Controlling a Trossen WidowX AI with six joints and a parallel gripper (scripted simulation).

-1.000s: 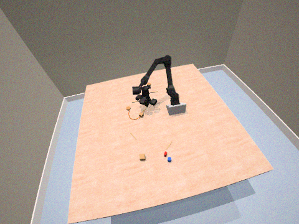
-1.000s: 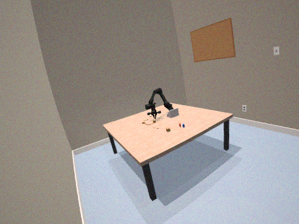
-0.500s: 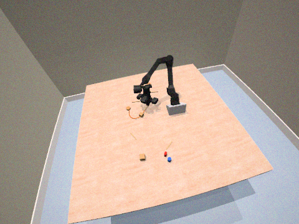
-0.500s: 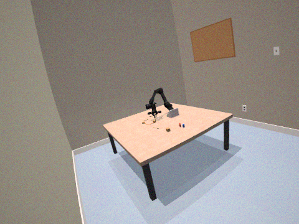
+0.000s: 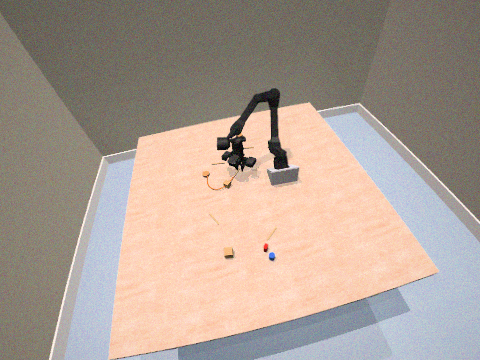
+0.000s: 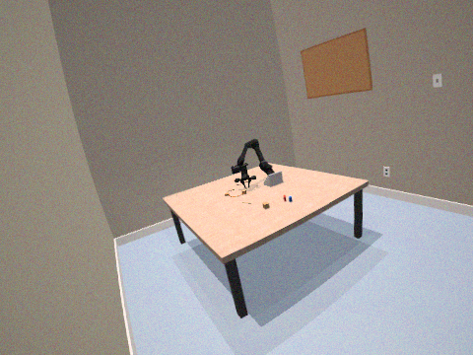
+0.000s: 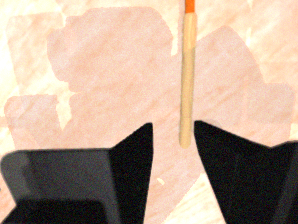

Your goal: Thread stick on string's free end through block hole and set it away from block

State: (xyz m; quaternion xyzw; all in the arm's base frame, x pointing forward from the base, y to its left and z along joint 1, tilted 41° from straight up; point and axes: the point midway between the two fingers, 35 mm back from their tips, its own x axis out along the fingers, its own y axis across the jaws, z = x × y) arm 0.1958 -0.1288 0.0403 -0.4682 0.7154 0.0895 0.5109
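The thin wooden stick lies 30 mm ahead of my gripper tip and 30 mm to the left of it. Round my gripper tip: red object 10 mm ahead, 480 mm to the left, 20 mm above; then blue object 10 mm behind, 530 mm to the left, 20 mm above.
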